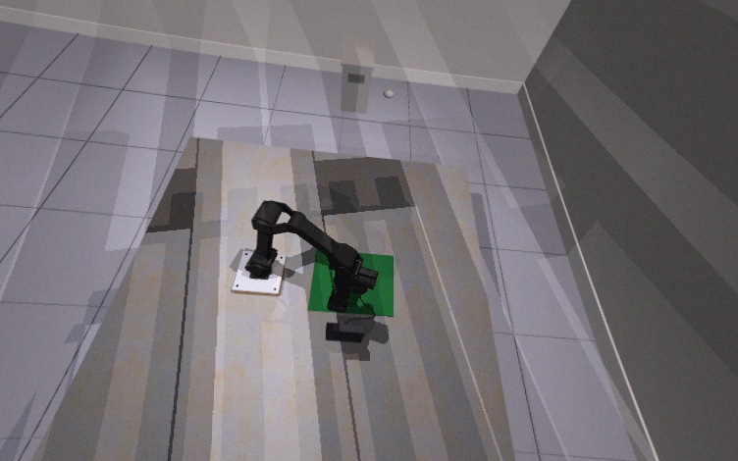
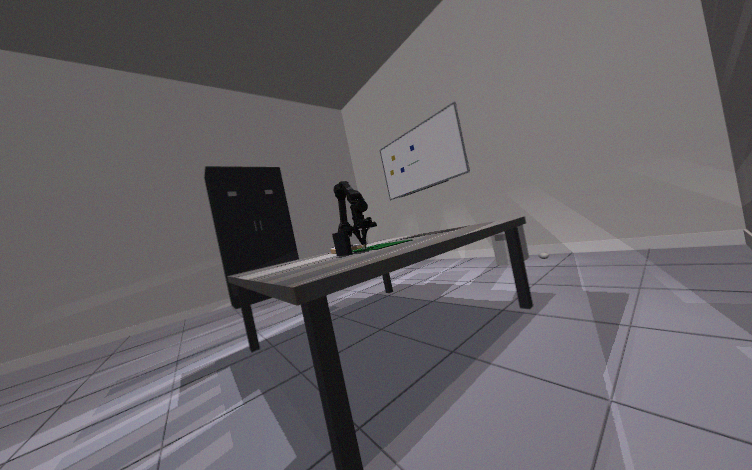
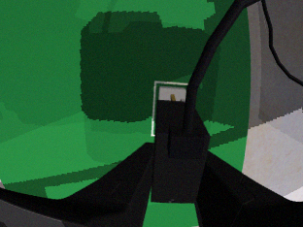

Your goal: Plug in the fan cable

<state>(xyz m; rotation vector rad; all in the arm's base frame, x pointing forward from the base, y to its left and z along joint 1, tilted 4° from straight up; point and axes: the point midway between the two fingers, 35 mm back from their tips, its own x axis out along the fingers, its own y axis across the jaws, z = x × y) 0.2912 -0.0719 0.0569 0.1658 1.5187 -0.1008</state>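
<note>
The black fan plug is 10 mm ahead of my gripper tip and 10 mm above it. From my gripper tip the other things lie so: black fan 140 mm to the right, 20 mm ahead, 20 mm above; white four-pin fan header 40 mm below, 10 mm ahead; green board 60 mm to the left, 50 mm below, 40 mm ahead.
</note>
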